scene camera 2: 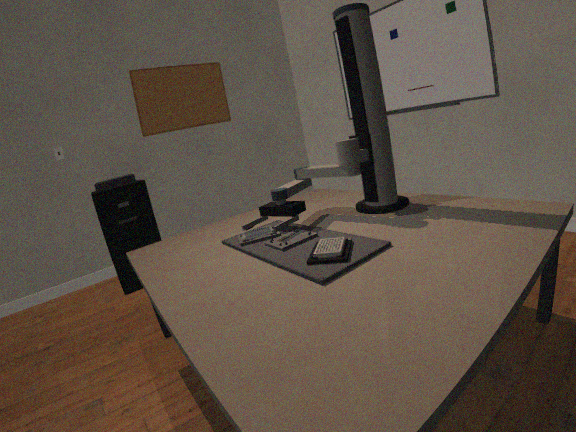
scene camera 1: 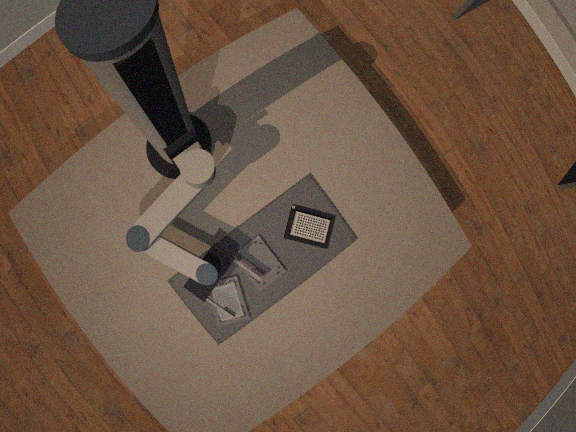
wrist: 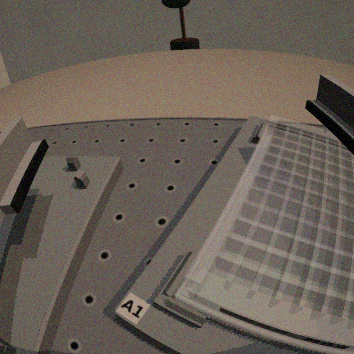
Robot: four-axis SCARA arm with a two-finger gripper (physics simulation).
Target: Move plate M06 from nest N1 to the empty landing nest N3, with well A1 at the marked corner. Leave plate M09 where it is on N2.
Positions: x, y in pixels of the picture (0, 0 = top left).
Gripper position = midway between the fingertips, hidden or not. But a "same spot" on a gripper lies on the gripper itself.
my gripper: scene camera 2; scene camera 1; wrist 179, 99
same spot on perforated plate: [scene camera 1: 300, 260] = [scene camera 2: 293, 255]
same spot on my gripper: [scene camera 1: 221, 259] = [scene camera 2: 291, 204]
